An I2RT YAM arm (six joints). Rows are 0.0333 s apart.
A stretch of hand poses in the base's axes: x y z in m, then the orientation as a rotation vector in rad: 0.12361 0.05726 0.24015 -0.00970 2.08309 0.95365; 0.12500 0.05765 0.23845 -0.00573 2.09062 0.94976; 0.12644 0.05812 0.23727 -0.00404 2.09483 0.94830; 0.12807 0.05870 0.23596 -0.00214 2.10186 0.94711; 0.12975 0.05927 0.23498 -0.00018 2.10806 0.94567; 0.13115 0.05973 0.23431 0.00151 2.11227 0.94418; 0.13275 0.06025 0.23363 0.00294 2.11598 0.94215; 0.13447 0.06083 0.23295 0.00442 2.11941 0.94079; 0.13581 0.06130 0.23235 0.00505 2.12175 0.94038; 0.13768 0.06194 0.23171 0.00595 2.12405 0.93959; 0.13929 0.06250 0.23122 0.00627 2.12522 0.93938; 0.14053 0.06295 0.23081 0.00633 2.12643 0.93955; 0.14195 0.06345 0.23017 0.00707 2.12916 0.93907; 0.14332 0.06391 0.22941 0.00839 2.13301 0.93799; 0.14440 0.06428 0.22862 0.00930 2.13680 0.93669; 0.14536 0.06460 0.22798 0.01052 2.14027 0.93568; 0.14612 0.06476 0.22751 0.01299 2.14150 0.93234; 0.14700 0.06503 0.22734 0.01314 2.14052 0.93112; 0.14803 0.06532 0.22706 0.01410 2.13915 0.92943; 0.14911 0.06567 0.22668 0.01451 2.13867 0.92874; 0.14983 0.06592 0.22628 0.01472 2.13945 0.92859
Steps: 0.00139 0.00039 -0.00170 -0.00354 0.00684 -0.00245; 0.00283 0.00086 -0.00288 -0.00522 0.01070 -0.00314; 0.00446 0.00144 -0.00419 -0.00751 0.01718 -0.00314; 0.00614 0.00201 -0.00517 -0.00968 0.02289 -0.00348; 0.00754 0.00247 -0.00584 -0.01137 0.02674 -0.00418; 0.00914 0.00299 -0.00652 -0.01335 0.02994 -0.00506; 0.01086 0.00357 -0.00720 -0.01478 0.03308 -0.00575; 0.01220 0.00404 -0.00780 -0.01555 0.03524 -0.00574; 0.01407 0.00468 -0.00844 -0.01646 0.03734 -0.00609; 0.01568 0.00524 -0.00893 -0.01684 0.03842 -0.00609; 0.01692 0.00569 -0.00934 -0.01707 0.03955 -0.00574; 0.01834 0.00619 -0.00998 -0.01796 0.04207 -0.00573; 0.01971 0.00665 -0.01074 -0.01938 0.04561 -0.00608; 0.02079 0.00702 -0.01153 -0.02107 0.04891 -0.00626; 0.02175 0.00734 -0.01217 -0.02236 0.05210 -0.00660; 0.02251 0.00750 -0.01264 -0.02411 0.05311 -0.00936; 0.02339 0.00777 -0.01281 -0.02456 0.05199 -0.01025; 0.02442 0.00806 -0.01309 -0.02495 0.05065 -0.01197; 0.02550 0.00841 -0.01347 -0.02513 0.05018 -0.01267; 0.02622 0.00866 -0.01387 -0.02539 0.05089 -0.01267
